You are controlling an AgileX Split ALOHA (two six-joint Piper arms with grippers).
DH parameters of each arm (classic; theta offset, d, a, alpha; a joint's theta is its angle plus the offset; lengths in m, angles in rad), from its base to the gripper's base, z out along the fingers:
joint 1: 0 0.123 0 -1.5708
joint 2: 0.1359 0 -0.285 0
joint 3: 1.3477 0 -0.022 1.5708
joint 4: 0 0.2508 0 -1.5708
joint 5: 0 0 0.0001 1.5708
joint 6: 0 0.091 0 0
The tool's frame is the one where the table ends.
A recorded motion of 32 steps. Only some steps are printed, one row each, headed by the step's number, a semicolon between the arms.
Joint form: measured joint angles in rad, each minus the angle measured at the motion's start. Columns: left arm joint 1, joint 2, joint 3, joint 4, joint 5, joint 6; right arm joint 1, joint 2, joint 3, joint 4, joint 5, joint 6.
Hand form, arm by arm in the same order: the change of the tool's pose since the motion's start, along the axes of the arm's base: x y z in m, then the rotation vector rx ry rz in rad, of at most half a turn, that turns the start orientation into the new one. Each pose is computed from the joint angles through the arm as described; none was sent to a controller.
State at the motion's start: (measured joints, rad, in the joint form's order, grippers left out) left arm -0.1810 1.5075 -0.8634 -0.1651 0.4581 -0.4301; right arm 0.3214 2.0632 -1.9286 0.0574 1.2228 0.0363
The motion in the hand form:
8: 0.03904 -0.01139 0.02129 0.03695 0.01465 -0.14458; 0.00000 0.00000 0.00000 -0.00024 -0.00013 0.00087
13: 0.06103 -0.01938 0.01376 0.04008 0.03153 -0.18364; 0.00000 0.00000 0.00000 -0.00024 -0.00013 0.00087
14: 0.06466 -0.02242 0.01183 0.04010 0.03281 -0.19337; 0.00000 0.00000 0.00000 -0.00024 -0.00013 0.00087
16: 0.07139 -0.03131 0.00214 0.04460 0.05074 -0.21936; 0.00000 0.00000 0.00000 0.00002 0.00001 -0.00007
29: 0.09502 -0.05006 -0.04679 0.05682 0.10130 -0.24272; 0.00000 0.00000 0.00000 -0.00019 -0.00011 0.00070
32: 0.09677 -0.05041 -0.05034 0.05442 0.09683 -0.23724; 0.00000 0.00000 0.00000 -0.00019 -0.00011 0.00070
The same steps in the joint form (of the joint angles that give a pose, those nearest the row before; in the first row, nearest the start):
8: 0.0000 0.1122 -0.2279 -0.0423 0.1551 0.1639; 0.0000 0.0000 0.0000 0.0000 0.0000 -0.0009
13: -0.0072 0.2032 -0.3154 -0.0620 0.1752 0.2058; 0.0000 0.0000 0.0000 0.0000 0.0000 -0.0009
14: -0.0130 0.2199 -0.3298 -0.0656 0.1752 0.2120; 0.0000 0.0000 0.0000 0.0000 0.0000 -0.0009
16: -0.0329 0.2646 -0.3536 -0.0677 0.1740 0.2200; 0.0000 0.0000 0.0000 0.0000 0.0000 0.0001
29: -0.0688 0.4356 -0.4068 -0.0721 0.1067 0.2229; 0.0000 0.0000 0.0000 0.0000 0.0000 -0.0007
32: -0.0688 0.4460 -0.4068 -0.0764 0.0910 0.2230; 0.0000 0.0000 0.0000 0.0000 0.0000 -0.0007

